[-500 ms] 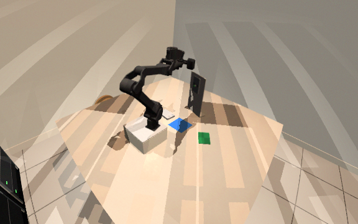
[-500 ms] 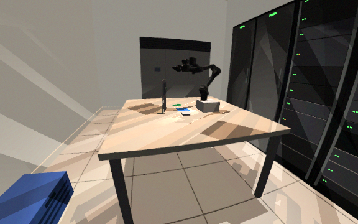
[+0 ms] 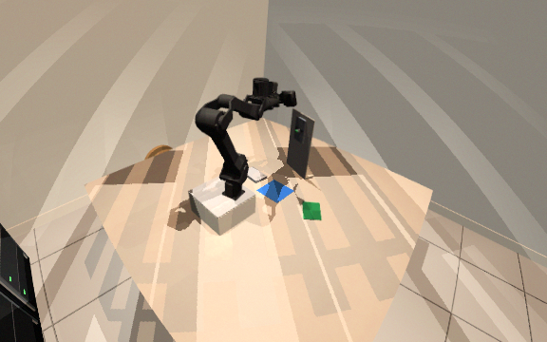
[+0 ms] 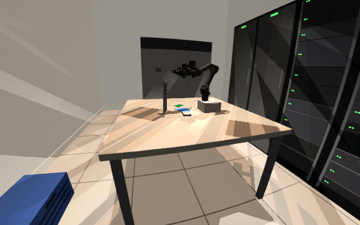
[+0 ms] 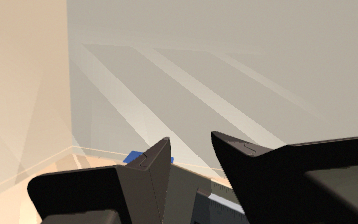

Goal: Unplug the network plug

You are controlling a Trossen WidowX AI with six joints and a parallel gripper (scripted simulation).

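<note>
Right now the plug is 160 mm below my gripper tip, 60 mm to the right of it and 30 mm ahead of it. Also, from my gripper tip: upright panel: 250 mm below, 80 mm to the right, 50 mm ahead; then blue square: 390 mm below, 160 mm behind, 70 mm to the right.
</note>
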